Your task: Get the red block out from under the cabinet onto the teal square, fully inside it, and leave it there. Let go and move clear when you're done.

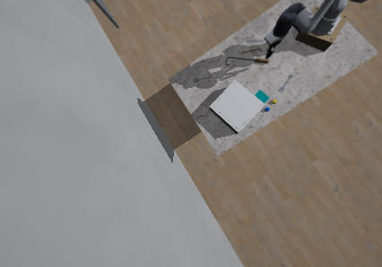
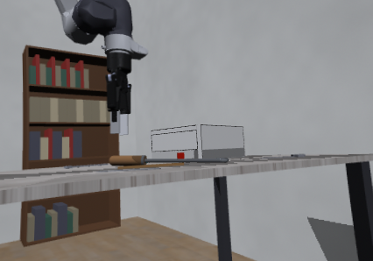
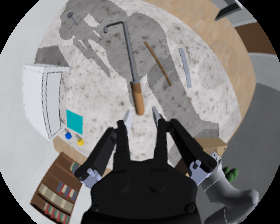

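The hooked tool is 120 mm below my hand, 110 mm ahead of it and 100 mm to the right of it. From my hand the other things lie so: wooden stick (150 mm to the right, 130 mm below); then wrench (260 mm to the left, 130 mm below, 20 mm ahead); then grey bar (190 mm to the right, 130 mm below, 100 mm behind).
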